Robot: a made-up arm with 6 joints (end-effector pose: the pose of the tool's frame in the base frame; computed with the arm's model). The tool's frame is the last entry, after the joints. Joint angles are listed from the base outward.
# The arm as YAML. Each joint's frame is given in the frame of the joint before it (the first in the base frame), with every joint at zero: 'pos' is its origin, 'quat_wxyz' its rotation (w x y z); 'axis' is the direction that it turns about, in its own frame. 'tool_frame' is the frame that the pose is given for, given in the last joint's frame.
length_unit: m
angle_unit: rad
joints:
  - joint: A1
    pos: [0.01, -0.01, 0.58]
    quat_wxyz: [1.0, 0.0, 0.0, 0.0]
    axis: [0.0, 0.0, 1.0]
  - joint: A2
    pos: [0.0, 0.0, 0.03]
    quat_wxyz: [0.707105, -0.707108, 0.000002, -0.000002]
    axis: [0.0, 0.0, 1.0]
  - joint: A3
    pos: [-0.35, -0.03, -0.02]
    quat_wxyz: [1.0, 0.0, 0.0, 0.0]
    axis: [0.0, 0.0, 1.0]
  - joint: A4
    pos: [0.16, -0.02, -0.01]
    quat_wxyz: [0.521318, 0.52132, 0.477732, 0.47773]
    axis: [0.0, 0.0, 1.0]
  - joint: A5
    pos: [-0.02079, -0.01, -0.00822]
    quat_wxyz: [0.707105, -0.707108, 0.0, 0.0]
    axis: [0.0, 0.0, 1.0]
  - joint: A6
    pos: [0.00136, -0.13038, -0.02]
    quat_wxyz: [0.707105, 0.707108, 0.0, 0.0]
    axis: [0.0, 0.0, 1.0]
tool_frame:
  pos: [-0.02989, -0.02, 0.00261]
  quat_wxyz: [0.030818, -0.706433, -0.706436, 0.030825]
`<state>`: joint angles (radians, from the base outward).
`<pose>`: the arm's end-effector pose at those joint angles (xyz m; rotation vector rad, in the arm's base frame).
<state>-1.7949 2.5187 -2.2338 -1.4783 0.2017 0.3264</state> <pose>-0.1432 -0.5868 0.7977 -0.8786 1.0266 0.5922</pose>
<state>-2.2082 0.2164 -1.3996 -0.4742 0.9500 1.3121</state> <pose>0.0382 0.2470 0.9097 -2.1458 -0.1948 -1.3592</pose>
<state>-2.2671 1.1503 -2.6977 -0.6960 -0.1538 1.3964</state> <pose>0.0904 0.1828 1.2237 -3.1160 0.0116 0.3005</pose>
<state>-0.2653 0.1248 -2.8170 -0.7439 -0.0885 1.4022</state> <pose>-0.6181 0.0933 0.7282 1.1476 1.5744 0.3236</pose>
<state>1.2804 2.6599 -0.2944 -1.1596 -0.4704 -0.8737</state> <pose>0.0092 0.2088 0.5062 -0.6242 0.1244 -1.4943</pose>
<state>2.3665 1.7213 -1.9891 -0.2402 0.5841 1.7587</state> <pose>-0.1576 0.2967 0.9881 1.5152 -0.6802 1.9044</pose>
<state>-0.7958 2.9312 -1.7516 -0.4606 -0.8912 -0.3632</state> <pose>0.4171 -0.4250 0.5376 -1.3554 -0.3461 1.4297</pose>
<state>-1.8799 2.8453 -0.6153 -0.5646 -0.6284 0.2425</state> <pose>-0.1027 -0.3138 0.4024 0.0215 -0.3173 -0.0671</pose>
